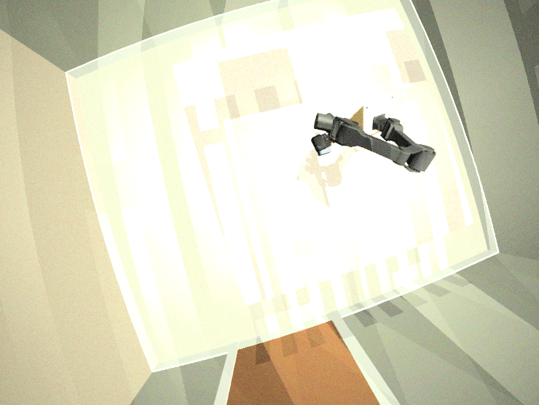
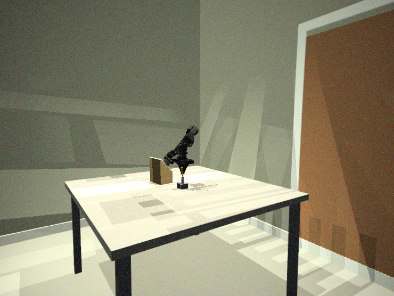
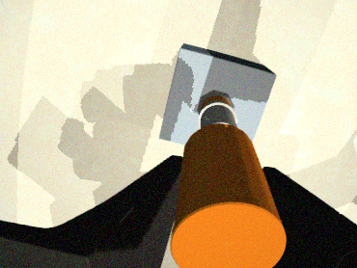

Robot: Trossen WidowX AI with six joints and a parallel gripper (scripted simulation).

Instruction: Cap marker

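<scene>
Right now the dark holder block is 100 mm below my gripper tip. From my gripper tip the other things lie so: orange cap: 10 mm above.
</scene>
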